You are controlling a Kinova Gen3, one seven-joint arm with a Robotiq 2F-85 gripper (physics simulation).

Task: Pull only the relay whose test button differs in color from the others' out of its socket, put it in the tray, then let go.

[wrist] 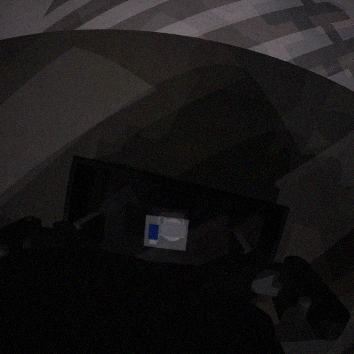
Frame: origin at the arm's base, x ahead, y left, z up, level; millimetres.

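Seen in the pictures: gripper, between the fingertips: (163,237).
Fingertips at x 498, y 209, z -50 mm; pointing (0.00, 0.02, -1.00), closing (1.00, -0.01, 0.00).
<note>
Offsets run from my fingertips to a thing's top centre. Level surfaces: height alone.
A pale relay {1 mm ahead, 5 mm left, 8 mm up} (177,242) with a blue test button {7 mm back, 5 mm left, 8 mm up} (153,231) and a clear round top detail shows in the lower middle of the wrist view, inside the dark tray (225,193). The tray's far rim runs across the view, tilted down to the right. My gripper (163,237) is open, with its dim fingers spread to the left and right of the relay, apart from it. The fingers are hard to see in the dark. The relay's lower part and the tray's near side are hidden. The sockets and the other relays do not show.
A dark round-edged table {39 mm down} (60,100) spreads beyond the tray, with its far edge curving across the top and a patterned floor (225,25) behind. Dark, partly lit shapes (320,305) stand at the lower right, close to the tray; what they are is unclear. The light is very dim.
</note>
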